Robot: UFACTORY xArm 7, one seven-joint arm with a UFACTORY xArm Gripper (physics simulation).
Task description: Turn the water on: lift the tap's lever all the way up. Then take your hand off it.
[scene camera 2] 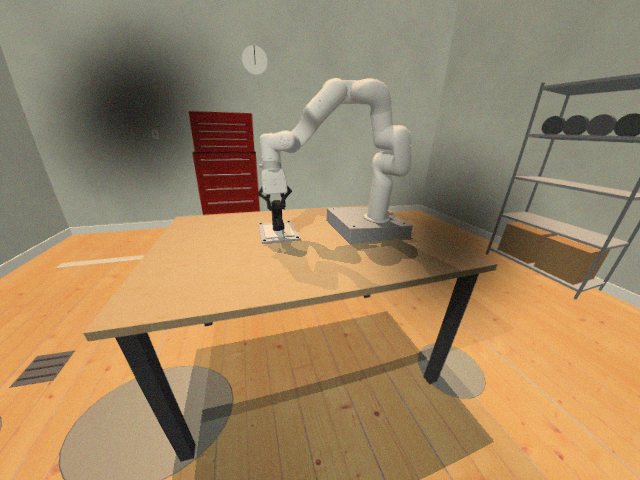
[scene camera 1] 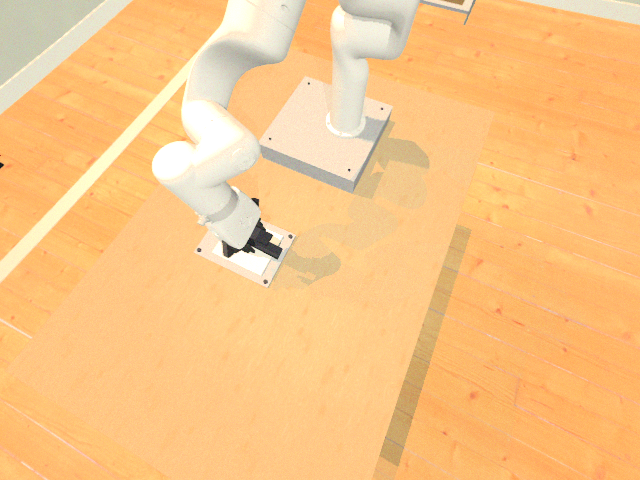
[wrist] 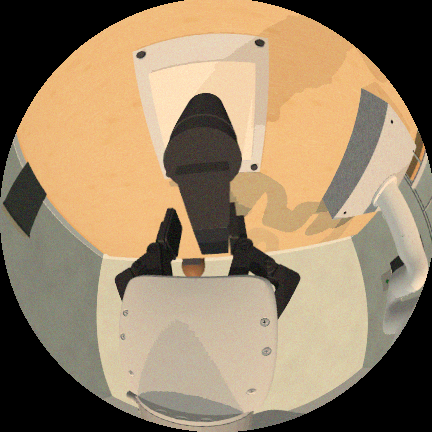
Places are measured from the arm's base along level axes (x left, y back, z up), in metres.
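Pixels of known places: gripper, fingertip midpoint: point(scene camera 2: 276, 209) point(scene camera 1: 255, 239) point(wrist: 202, 215); arm's base, origin of the base link: point(scene camera 2: 376, 218) point(scene camera 1: 345, 122) point(wrist: 384, 189).
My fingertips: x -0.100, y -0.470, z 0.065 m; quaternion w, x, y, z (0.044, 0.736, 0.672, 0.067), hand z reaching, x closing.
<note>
Ahead of a thing's pixels: the offset from my fingertips to its top centre. Level surfaces: height alone.
A black tap point(scene camera 1: 271, 250) point(scene camera 2: 278, 219) point(wrist: 202, 150) stands on a pale base plate @(dx -0.070, dy +0.019, dz -0.119 m) point(scene camera 1: 232, 265) point(scene camera 2: 262, 232) point(wrist: 141, 80). Its black lever @(dx -0.015, dy +0.011, dz +0.025 m) point(wrist: 204, 197) reaches from the round body toward my gripper in the wrist view. My gripper point(scene camera 1: 255, 238) point(scene camera 2: 277, 204) point(wrist: 202, 215) is at the tap, with its fingers partly open on either side of the lever's end. The right finger in the wrist view looks very close to the lever; a gap shows between the left finger and the lever. In scene camera 1 the gripper hides much of the lever. Its exact height is hard to tell.
The arm's grey pedestal point(scene camera 1: 310, 118) point(scene camera 2: 372, 234) point(wrist: 345, 155) stands on the same wooden table @(dz -0.131 m) point(scene camera 1: 310, 361) point(scene camera 2: 206, 279), to one side of the tap. A red cabinet point(scene camera 2: 225, 178) stands behind the table. A shelf rack point(scene camera 2: 522, 149) stands at the right.
</note>
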